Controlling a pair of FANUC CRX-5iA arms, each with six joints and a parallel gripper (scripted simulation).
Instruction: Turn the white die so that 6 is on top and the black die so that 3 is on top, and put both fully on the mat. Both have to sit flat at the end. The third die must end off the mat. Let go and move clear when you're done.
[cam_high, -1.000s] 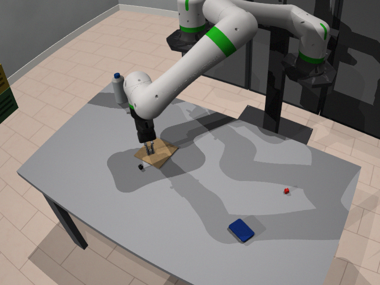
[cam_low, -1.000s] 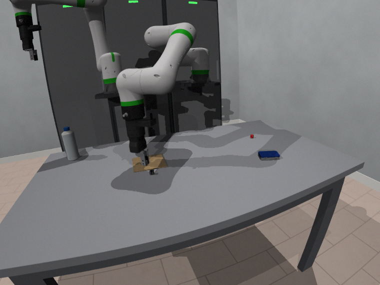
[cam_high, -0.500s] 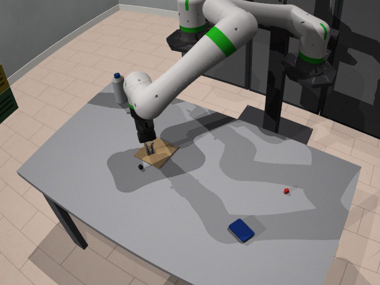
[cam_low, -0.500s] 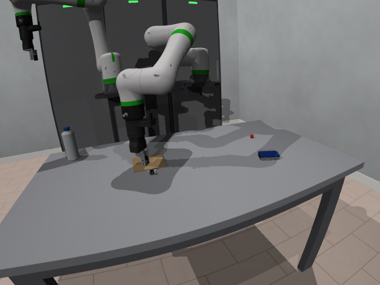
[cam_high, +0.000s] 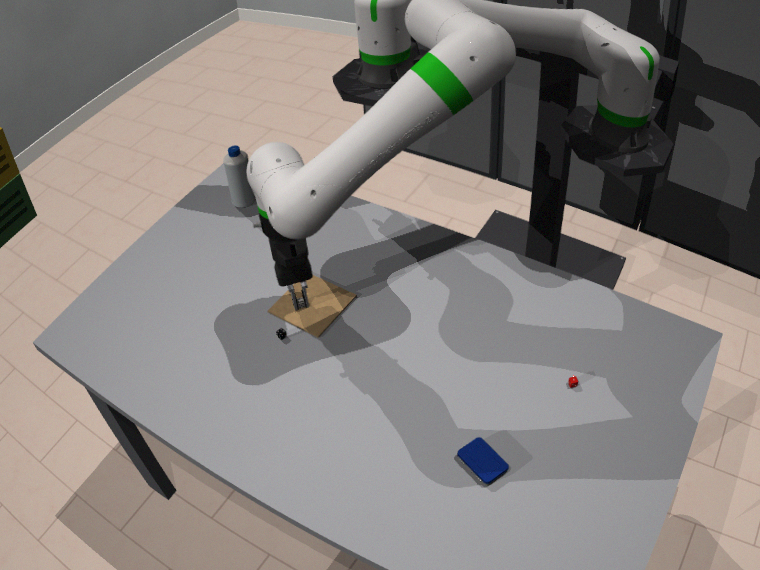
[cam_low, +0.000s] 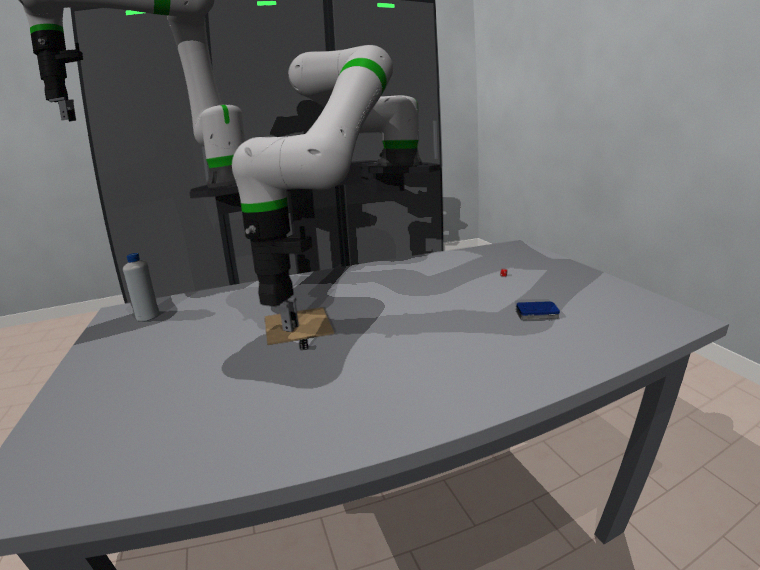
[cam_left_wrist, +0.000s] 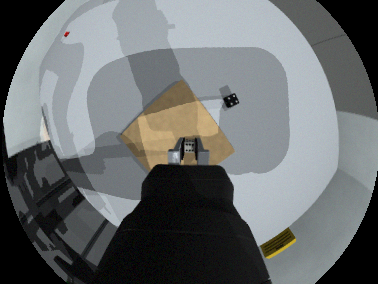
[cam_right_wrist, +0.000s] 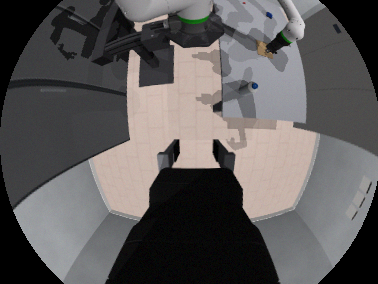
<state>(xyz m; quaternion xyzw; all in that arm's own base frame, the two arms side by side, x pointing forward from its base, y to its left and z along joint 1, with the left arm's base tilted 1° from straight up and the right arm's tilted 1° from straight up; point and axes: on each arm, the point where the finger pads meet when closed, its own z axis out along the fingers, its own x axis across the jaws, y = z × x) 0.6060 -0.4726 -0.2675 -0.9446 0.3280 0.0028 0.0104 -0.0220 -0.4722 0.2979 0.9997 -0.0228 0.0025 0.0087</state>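
Note:
Right now my left hand is 10 mm above the white die. The rest, counted from my left hand: tan mat 20 mm behind, 20 mm to the left, 20 mm below; then grey bottle 250 mm behind, 350 mm to the right, 60 mm above; then black die 90 mm ahead, 10 mm to the left, 10 mm below.

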